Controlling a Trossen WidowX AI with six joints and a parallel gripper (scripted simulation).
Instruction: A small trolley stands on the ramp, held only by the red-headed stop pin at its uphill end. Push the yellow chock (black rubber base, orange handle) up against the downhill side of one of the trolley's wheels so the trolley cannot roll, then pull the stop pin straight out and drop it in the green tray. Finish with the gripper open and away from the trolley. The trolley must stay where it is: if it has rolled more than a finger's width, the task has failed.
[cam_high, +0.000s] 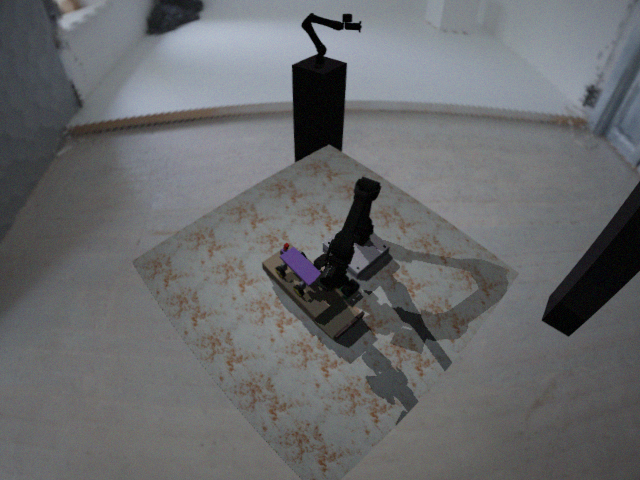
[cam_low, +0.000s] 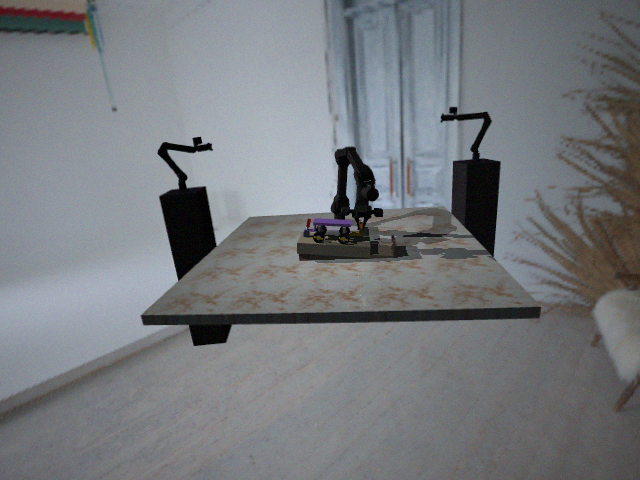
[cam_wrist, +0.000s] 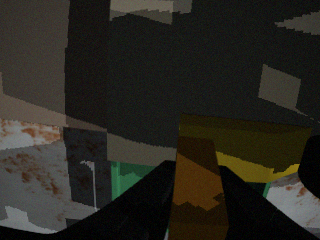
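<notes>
My gripper tip is 2 cm to the left of the yellow chock and 1 cm above it. From my gripper tip the other things lie so: ramp 4 cm ahead, 13 cm to the right, 5 cm below; green tray 7 cm behind, 1 cm to the right, 10 cm below; purple-topped trolley 3 cm ahead, 14 cm to the right, 2 cm above.
</notes>
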